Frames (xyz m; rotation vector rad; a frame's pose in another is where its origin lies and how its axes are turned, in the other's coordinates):
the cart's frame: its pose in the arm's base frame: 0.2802 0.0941 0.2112 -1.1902 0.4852 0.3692
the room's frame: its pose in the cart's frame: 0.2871 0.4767 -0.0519 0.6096 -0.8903 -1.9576
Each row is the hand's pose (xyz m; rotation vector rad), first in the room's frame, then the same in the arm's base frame.
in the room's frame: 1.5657 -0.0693 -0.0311 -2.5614 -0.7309 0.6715
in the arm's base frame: 0.2638 -0.4286 1.0963 2.7380 -0.3370 1.1888
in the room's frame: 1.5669 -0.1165 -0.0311 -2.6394 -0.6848 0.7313
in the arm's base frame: 0.2287 -0.4585 1.0865 2.7254 -0.4627 1.1299
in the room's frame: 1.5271 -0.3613 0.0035 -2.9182 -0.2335 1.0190
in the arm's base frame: 0.0224 -0.5731 1.0026 2.6634 -1.1156 0.9396
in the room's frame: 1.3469 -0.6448 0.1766 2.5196 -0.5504 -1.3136
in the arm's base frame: -0.3076 -0.5648 0.8186 -2.3076 1.8825 -0.5017
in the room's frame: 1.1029 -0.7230 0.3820 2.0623 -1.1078 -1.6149
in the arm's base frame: -0.5071 -0.3827 0.6319 -1.7706 2.0203 -0.0737
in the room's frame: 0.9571 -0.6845 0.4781 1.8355 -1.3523 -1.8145
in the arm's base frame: -0.5450 -0.2390 0.5325 -1.5341 1.9298 0.1021
